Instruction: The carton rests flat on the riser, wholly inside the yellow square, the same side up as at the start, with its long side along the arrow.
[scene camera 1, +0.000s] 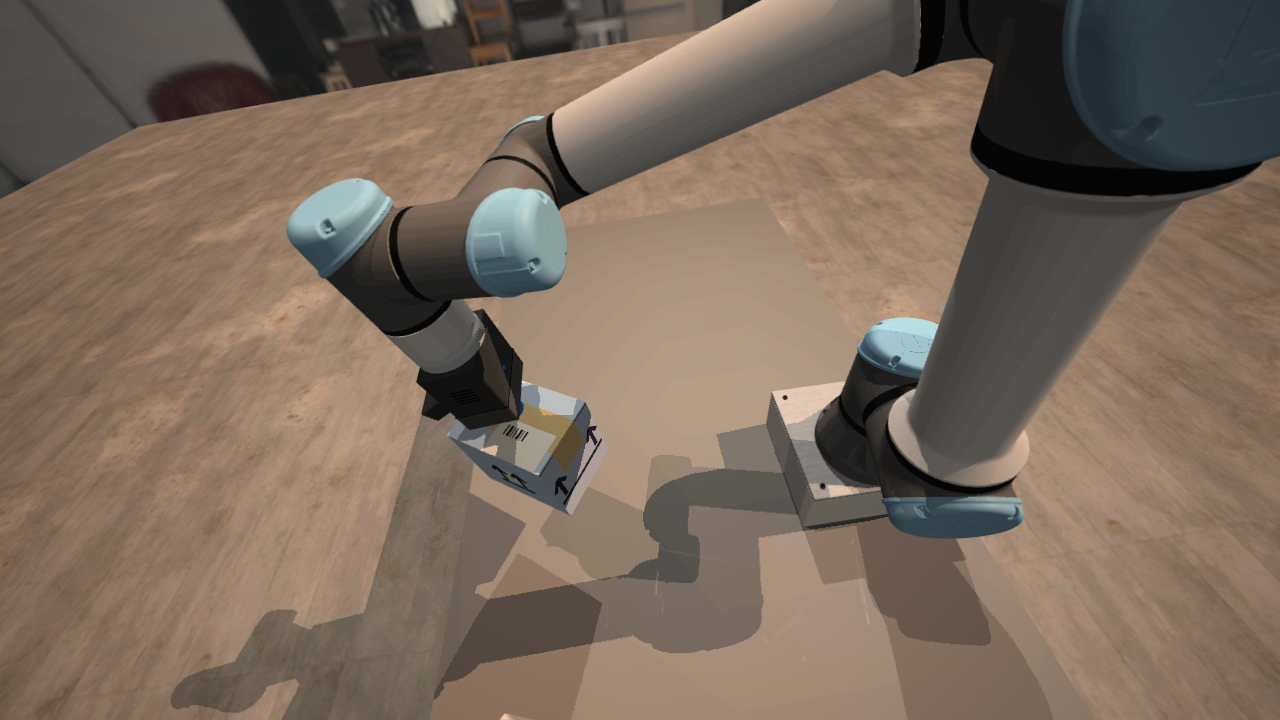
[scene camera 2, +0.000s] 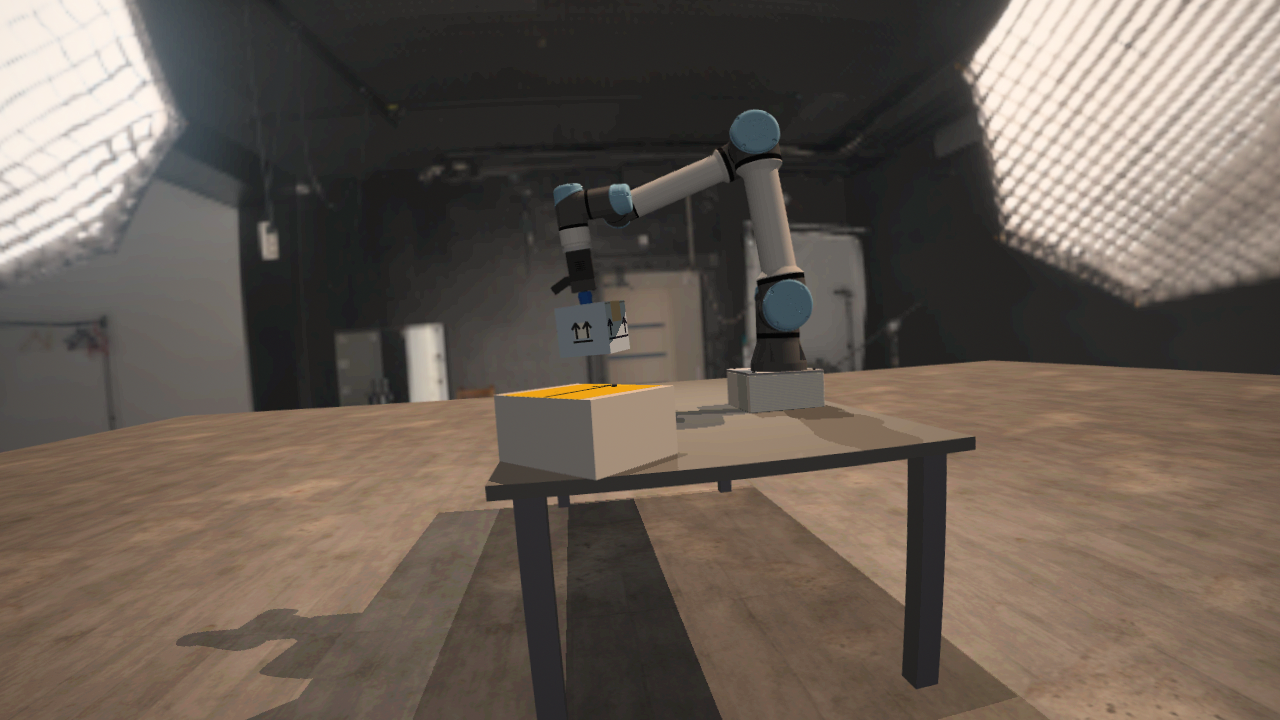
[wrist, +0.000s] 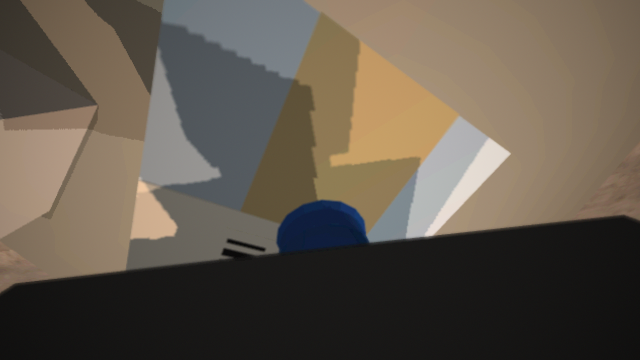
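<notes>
The carton (scene camera 1: 547, 416) (scene camera 2: 568, 322) (wrist: 225, 100) is a white-grey box with a tan tape band, a barcode label and black up-arrows on its sides. It hangs in the air, slightly tilted, with its arrows pointing up. My gripper's blue suction cup (scene camera 1: 520, 408) (scene camera 2: 585, 297) (wrist: 322, 227) is on its top face and holds it. The pale riser (scene camera 2: 546, 434) stands on the table in scene camera 2, below the carton's height and apart from it. The yellow square (scene camera 2: 537, 392) and its black arrow (scene camera 2: 614, 385) are on its top. The square does not show in the wrist view.
The riser stands near one corner of the table (scene camera 2: 895, 440). The arm's base block (scene camera 1: 792, 447) (scene camera 2: 775, 390) stands farther along the table. Shadows of the arm and the carton fall across the table top.
</notes>
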